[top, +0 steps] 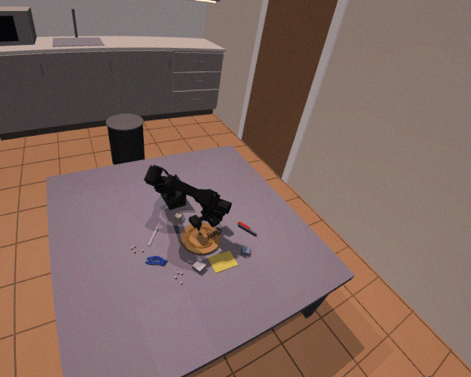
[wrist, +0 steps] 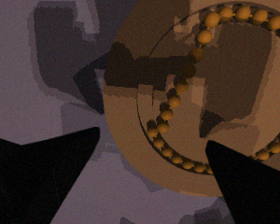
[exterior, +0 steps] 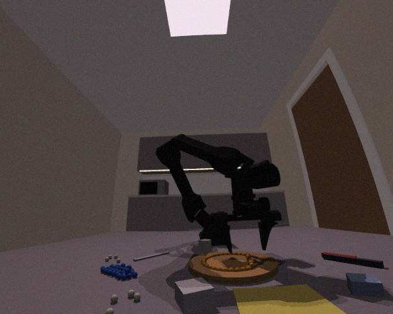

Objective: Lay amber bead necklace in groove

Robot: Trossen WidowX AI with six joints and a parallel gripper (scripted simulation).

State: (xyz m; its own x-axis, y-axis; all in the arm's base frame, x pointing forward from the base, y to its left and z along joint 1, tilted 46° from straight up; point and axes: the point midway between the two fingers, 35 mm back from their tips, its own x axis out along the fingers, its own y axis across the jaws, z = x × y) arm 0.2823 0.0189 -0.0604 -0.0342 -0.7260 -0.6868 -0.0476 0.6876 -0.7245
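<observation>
Right now the round wooden bead board is 4 cm ahead of my gripper tip, 5 cm to the right of it and 1 cm below it. From my gripper tip the other things lie so: grey block 18 cm ahead, 15 cm to the right, 1 cm below; red-and-black tool 9 cm ahead, 19 cm to the left, 2 cm below; yellow pad 21 cm ahead, 3 cm to the right, 2 cm below.
</observation>
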